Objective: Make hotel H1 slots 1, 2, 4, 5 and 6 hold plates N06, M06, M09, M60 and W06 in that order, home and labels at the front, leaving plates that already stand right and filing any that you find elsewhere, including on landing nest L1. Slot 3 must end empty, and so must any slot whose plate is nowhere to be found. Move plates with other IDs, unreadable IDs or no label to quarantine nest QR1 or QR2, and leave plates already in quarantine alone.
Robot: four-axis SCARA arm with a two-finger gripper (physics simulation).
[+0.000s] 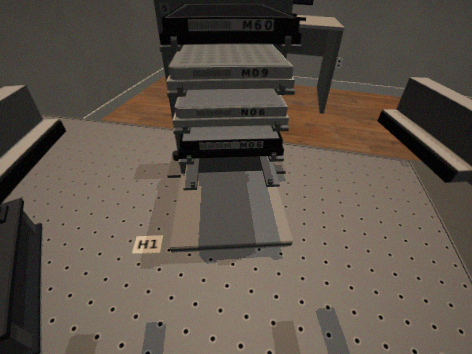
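Observation:
Hotel H1 (231, 246) stands ahead with plates stacked, labels to the front. Black-fronted plate M06 (231, 146) lies on the rails above the lowest pair, which matches slot 2. Grey plate N06 (230, 111) is one level above, in slot 3. Pale plate M09 (230, 73) is in slot 4. Black plate M60 (231, 25) is at the top, beside the number 5. The lowest rails (191, 173), slot 1, are bare. Slot 6 is cut off by the top edge. My gripper (227, 100) is open and empty, its fingers wide apart at the left and right edges.
The H1 tag (148, 244) lies on the perforated deck (350, 240), left of the hotel base. A dark block (20, 280) stands at the lower left edge. A side table (327, 70) stands behind, on the wooden floor (355, 125).

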